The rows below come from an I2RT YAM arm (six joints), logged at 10 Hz.
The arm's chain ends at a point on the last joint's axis. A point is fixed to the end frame.
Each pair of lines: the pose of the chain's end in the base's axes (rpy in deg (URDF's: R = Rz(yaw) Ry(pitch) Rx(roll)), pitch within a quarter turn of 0, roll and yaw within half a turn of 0; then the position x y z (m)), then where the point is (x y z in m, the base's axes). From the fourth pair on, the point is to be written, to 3 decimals.
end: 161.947 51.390 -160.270 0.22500 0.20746 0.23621
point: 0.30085 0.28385 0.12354
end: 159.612 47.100 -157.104 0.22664 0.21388 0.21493
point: 0.28648 0.29584 0.09667
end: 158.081 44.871 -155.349 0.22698 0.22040 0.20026
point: 0.27751 0.30527 0.07973
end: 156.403 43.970 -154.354 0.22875 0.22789 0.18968
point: 0.273 0.316 0.069
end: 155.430 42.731 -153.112 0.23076 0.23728 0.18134
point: 0.269 0.327 0.060
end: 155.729 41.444 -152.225 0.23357 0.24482 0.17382
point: 0.269 0.333 0.050
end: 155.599 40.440 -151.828 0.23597 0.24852 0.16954
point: 0.268 0.336 0.045
